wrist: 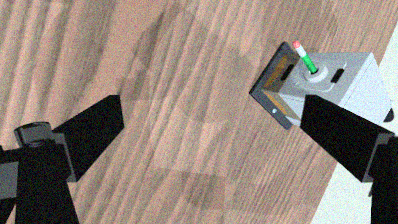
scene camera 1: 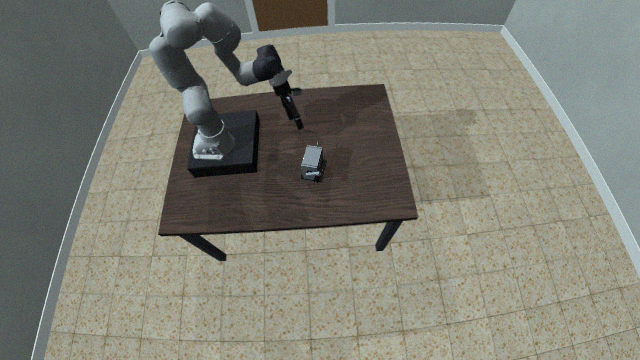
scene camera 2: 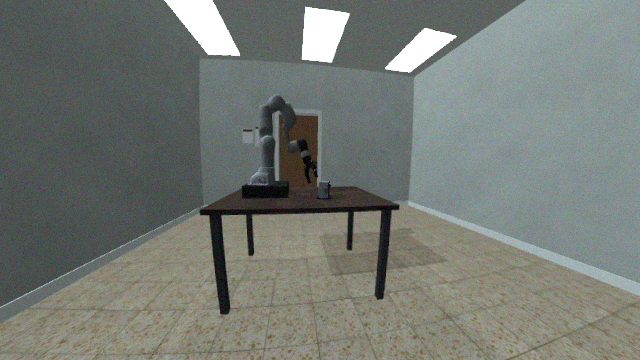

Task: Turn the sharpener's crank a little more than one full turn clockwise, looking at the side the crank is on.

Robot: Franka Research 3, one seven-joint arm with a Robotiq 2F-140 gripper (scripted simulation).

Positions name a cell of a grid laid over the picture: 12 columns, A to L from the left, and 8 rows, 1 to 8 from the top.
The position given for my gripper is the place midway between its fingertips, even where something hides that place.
Note:
I see my gripper (wrist: G4) and a pencil sharpener (scene camera 1: F4).
The pencil sharpener shows as well in the wrist view (wrist: K3).

